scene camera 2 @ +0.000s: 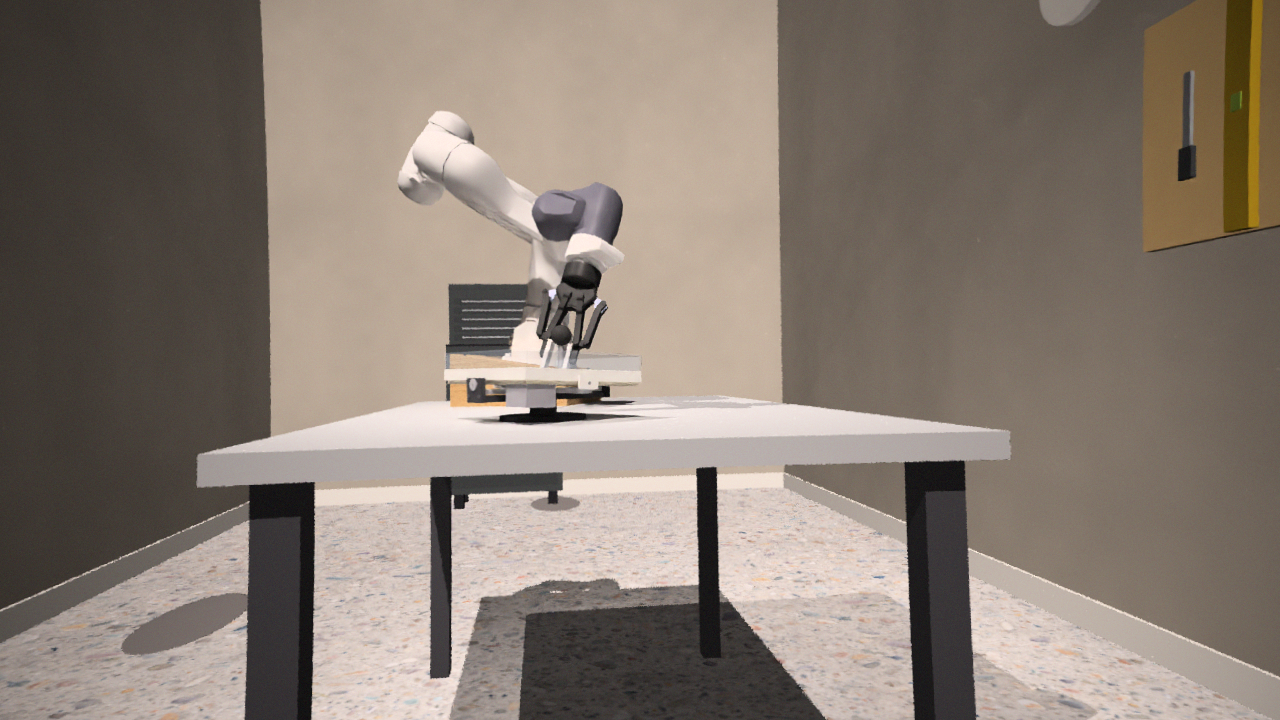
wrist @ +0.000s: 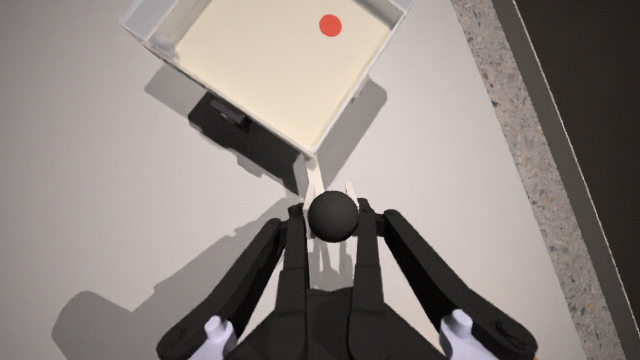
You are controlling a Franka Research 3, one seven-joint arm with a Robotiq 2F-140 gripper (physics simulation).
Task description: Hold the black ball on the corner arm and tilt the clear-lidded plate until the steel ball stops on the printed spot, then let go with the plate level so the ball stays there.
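The clear-lidded plate (scene camera 2: 483, 376) (wrist: 260, 80) is a shallow cream box on a pivot stand, and looks near level in the scene view. A red printed spot (wrist: 330, 25) lies on its floor toward the right. The grey steel ball (wrist: 162, 44) rests in the left corner of the plate, well apart from the spot. A pale arm (wrist: 314, 172) runs from the near corner toward the black ball (scene camera 2: 560, 334) (wrist: 333, 216). My gripper (scene camera 2: 563, 336) (wrist: 330, 193) is shut on the black ball, one finger on each side. The ball's underside is hidden.
The plate's stand (scene camera 2: 530, 395) is on the white table (scene camera 2: 760, 429). An orange block (scene camera 2: 460, 394) shows beneath the plate's left side. A dark slatted panel (scene camera 2: 487, 313) is behind. The table's edge and the speckled floor (wrist: 530, 150) run along the right of the wrist view.
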